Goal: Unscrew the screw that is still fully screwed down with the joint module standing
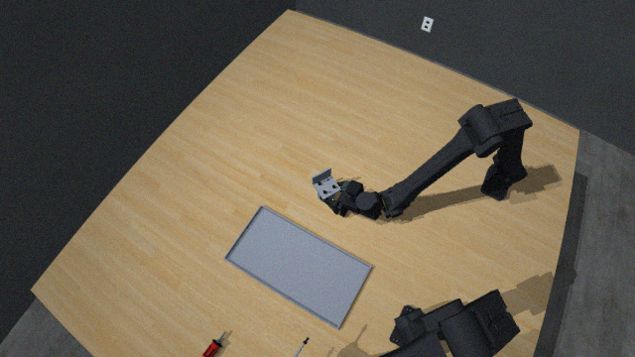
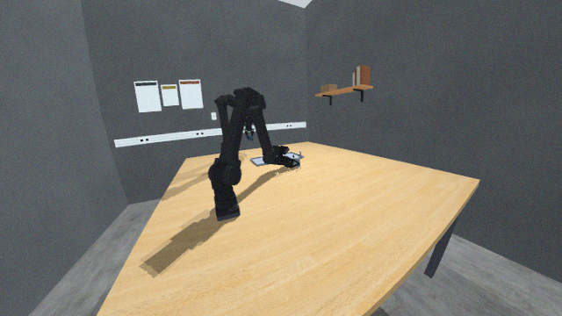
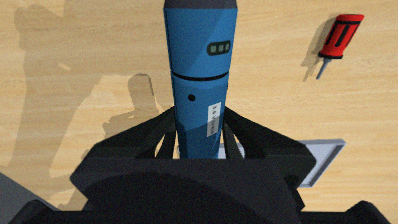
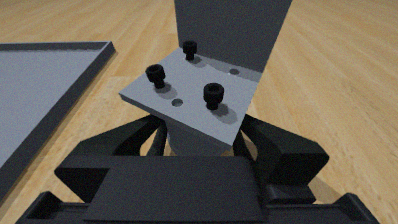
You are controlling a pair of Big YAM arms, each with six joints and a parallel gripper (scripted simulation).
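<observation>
The joint module lies 1 cm above my right hand. Round my right hand: grey bracket 5 cm above; grey tray 25 cm to the left, 8 cm behind, 2 cm below.
</observation>
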